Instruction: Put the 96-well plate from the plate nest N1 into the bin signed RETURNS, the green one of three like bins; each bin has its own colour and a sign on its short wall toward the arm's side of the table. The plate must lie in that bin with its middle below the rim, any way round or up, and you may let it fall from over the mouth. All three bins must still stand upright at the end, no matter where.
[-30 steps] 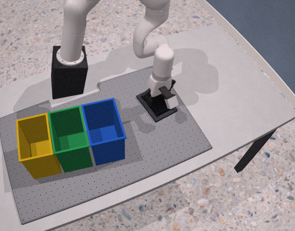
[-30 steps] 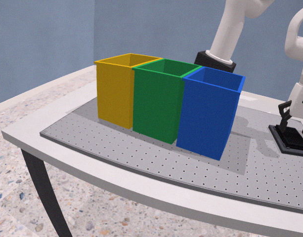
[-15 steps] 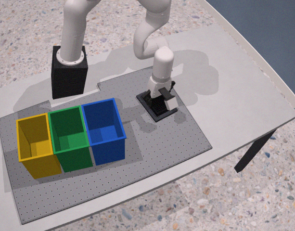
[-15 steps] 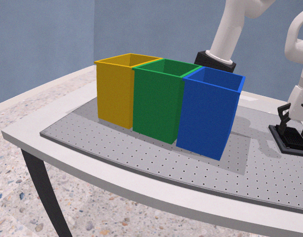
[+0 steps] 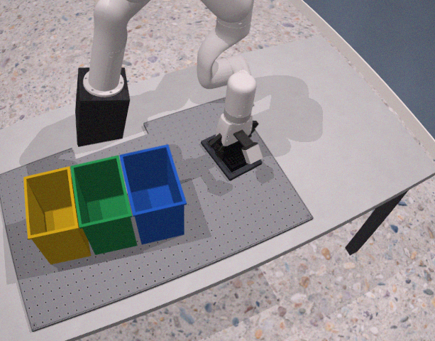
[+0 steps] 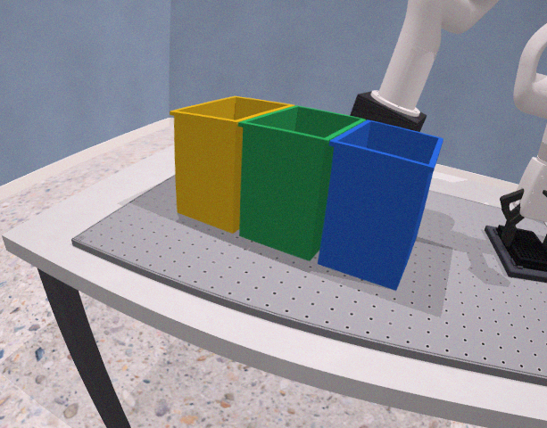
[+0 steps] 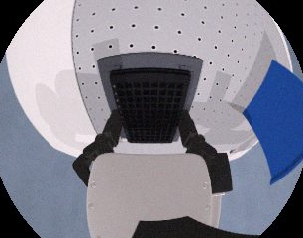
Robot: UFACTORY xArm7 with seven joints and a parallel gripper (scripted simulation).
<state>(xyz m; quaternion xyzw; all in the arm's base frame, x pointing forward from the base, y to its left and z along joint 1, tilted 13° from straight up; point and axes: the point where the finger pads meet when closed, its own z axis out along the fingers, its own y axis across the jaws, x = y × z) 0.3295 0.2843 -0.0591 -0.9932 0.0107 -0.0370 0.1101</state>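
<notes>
The black 96-well plate is 10 mm below my hand. From my hand the other things lie so: blue bin: 300 mm to the right, 60 mm ahead, 60 mm above; dark plate nest: 20 mm below; green bin: 430 mm to the right, 60 mm above, 20 mm ahead.
</notes>
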